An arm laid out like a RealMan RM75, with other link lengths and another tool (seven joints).
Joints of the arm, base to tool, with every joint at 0 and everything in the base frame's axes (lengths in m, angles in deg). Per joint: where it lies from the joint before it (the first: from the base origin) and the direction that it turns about. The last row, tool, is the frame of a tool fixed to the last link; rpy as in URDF.
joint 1: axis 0 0 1 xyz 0 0 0.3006
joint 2: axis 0 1 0 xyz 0 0 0
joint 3: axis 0 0 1 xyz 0 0 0.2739
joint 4: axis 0 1 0 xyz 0 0 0
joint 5: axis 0 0 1 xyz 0 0 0.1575
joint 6: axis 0 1 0 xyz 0 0 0
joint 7: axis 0 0 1 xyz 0 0 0.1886
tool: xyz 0.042 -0.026 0.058 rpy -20.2 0 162.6
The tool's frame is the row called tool.
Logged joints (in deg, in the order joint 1, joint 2, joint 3, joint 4, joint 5, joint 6, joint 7), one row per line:
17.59, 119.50, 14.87, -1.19, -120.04, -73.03, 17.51
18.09, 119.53, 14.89, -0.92, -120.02, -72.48, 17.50
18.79, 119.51, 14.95, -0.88, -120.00, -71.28, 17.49
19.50, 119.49, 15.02, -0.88, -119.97, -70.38, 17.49
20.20, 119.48, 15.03, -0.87, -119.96, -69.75, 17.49
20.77, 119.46, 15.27, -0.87, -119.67, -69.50, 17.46
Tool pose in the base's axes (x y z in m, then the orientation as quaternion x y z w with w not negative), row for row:
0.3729, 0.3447, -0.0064, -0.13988, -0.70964, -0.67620, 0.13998
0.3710, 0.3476, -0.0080, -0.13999, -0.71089, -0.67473, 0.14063
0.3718, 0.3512, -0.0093, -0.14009, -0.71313, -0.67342, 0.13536
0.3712, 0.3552, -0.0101, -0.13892, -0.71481, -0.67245, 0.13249
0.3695, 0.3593, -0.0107, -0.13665, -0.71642, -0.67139, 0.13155
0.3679, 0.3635, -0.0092, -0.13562, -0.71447, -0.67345, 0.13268
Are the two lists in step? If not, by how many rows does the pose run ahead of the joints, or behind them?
They are in step.
